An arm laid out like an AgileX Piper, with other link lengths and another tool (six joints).
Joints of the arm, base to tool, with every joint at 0 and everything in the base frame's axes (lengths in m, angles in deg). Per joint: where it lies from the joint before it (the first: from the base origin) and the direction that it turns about. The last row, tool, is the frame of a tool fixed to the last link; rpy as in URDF.
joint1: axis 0 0 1 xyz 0 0 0.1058
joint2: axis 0 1 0 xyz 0 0 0
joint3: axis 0 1 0 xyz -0.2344 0 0.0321
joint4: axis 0.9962 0 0.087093 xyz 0.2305 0 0.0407
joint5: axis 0 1 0 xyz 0 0 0
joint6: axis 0.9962 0 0.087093 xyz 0.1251 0 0.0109
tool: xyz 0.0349 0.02 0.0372 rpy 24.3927 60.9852 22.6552
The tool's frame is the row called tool.
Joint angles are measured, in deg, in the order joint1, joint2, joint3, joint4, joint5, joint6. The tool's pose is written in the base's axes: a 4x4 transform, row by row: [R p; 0 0 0 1], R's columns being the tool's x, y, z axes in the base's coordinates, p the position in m. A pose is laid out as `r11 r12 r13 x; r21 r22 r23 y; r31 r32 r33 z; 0 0 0 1`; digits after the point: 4 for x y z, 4 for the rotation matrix.
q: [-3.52 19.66 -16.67 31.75 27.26 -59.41]
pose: 0.0644 -0.2750 0.9593 0.1734; -0.2087 0.9363 0.2824 0.0624; -0.9758 -0.2184 0.0029 0.2057; 0 0 0 1
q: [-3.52 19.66 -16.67 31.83 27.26 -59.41]
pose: 0.0645 -0.2750 0.9593 0.1734; -0.2074 0.9366 0.2824 0.0625; -0.9761 -0.2171 0.0034 0.2058; 0 0 0 1
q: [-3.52 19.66 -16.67 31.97 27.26 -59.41]
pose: 0.0646 -0.2750 0.9593 0.1734; -0.2050 0.9371 0.2825 0.0626; -0.9766 -0.2149 0.0042 0.2060; 0 0 0 1
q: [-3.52 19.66 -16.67 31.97 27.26 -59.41]
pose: 0.0646 -0.2750 0.9593 0.1734; -0.2050 0.9371 0.2825 0.0626; -0.9766 -0.2149 0.0042 0.2060; 0 0 0 1
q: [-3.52 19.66 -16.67 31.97 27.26 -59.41]
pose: 0.0646 -0.2750 0.9593 0.1734; -0.2050 0.9371 0.2825 0.0626; -0.9766 -0.2149 0.0042 0.2060; 0 0 0 1
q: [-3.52 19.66 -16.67 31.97 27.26 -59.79]
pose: 0.0663 -0.2770 0.9586 0.1733; -0.2108 0.9351 0.2848 0.0627; -0.9753 -0.2209 0.0037 0.2058; 0 0 0 1
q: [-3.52 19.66 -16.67 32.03 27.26 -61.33]
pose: 0.0734 -0.2848 0.9558 0.1729; -0.2330 0.9269 0.2941 0.0633; -0.9697 -0.2443 0.0017 0.2051; 0 0 0 1
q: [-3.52 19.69 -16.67 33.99 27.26 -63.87]
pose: 0.0872 -0.2978 0.9506 0.1722; -0.2379 0.9204 0.3102 0.0656; -0.9674 -0.2532 0.0095 0.2061; 0 0 0 1
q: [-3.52 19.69 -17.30 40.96 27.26 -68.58]
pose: 0.1297 -0.3183 0.9391 0.1709; -0.1906 0.9214 0.3387 0.0718; -0.9731 -0.2229 0.0589 0.2174; 0 0 0 1
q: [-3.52 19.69 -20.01 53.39 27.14 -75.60]
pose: 0.2292 -0.3404 0.9119 0.1674; -0.0859 0.9261 0.3673 0.0802; -0.9696 -0.1626 0.1831 0.2502; 0 0 0 1
